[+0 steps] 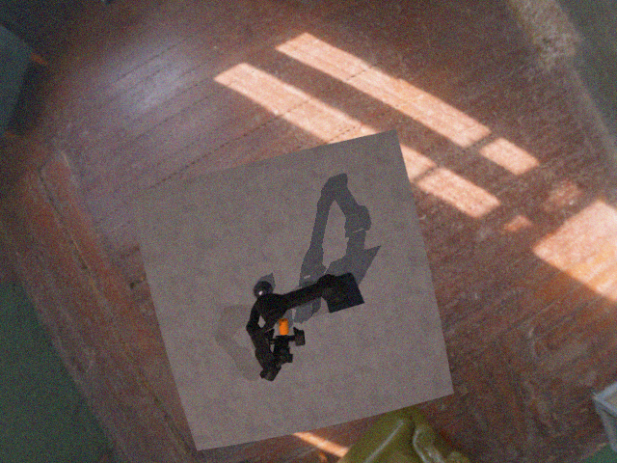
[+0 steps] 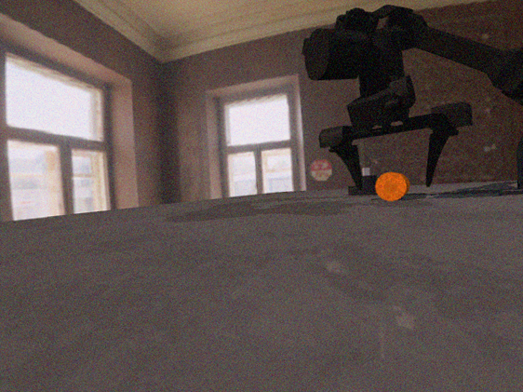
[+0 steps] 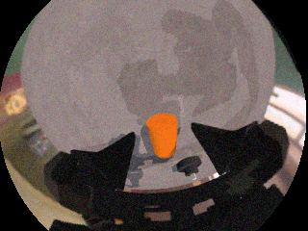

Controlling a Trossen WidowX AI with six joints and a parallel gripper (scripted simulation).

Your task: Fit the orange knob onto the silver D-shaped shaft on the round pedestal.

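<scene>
The round pedestal lies 190 mm to the right of my gripper tip, 30 mm ahead of it and 10 mm above it. From my gripper tip the other things lie so: orange knob right at my gripper tip.
</scene>
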